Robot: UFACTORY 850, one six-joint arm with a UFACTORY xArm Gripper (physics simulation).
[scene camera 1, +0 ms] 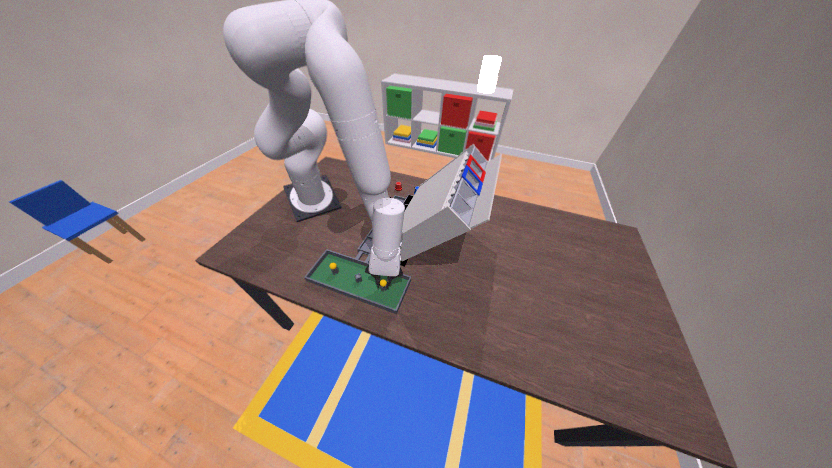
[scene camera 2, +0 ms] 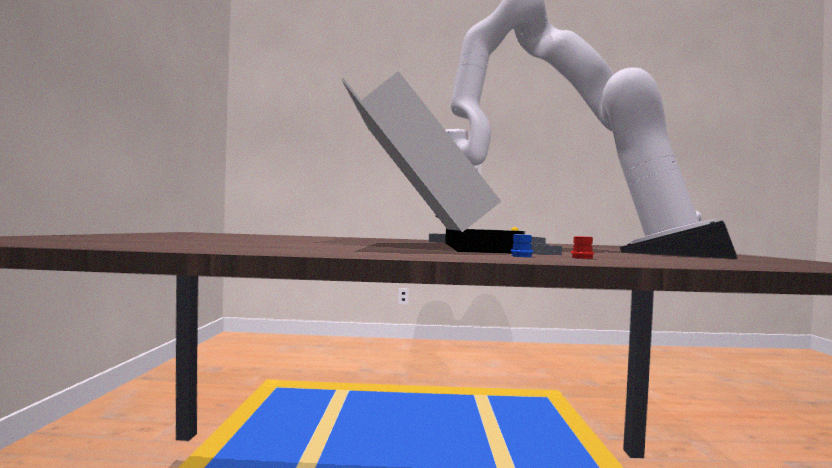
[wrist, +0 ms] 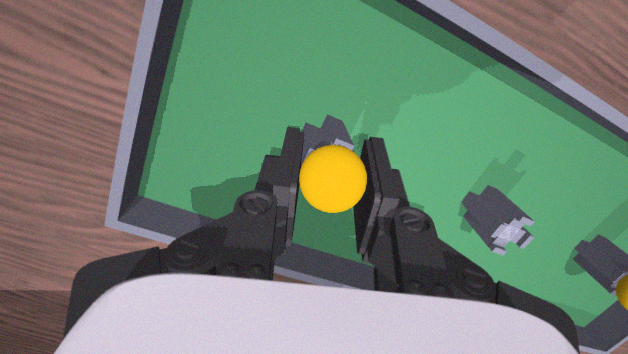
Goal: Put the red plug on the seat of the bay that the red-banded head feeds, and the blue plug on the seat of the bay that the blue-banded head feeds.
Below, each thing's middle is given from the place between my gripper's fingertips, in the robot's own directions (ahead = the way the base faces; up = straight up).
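Green tray (scene camera 1: 345, 280): 10 cm behind my hand and 2 cm below it. Notched post (wrist: 486, 216): my gripper is 1 cm above it and 10 cm past it.
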